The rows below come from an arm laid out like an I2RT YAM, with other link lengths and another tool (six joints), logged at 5 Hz.
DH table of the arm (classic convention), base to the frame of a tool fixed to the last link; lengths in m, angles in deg. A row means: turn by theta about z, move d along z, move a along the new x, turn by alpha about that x. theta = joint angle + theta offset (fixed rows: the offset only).
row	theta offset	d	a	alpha
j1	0	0.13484	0.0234	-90
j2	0	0	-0.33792	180
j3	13.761	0	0.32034	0
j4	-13.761	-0.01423	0.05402	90
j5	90	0.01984	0	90
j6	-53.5	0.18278	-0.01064	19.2
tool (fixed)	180	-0.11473	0	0
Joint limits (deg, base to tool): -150..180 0..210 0..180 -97..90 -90..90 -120..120
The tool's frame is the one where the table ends.
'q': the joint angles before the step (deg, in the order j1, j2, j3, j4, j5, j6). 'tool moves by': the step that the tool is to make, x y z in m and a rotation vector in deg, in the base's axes. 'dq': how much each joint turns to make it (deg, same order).
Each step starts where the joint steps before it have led.
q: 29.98, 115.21, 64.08, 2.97, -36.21, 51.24
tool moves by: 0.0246, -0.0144, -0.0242, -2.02, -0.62, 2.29
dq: -2.82, 5.03, 3.42, -2.78, -1.67, -6.58
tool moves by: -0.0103, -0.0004, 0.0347, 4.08, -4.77, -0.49
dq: 0.35, -6.40, -3.49, 4.44, -0.53, 2.00
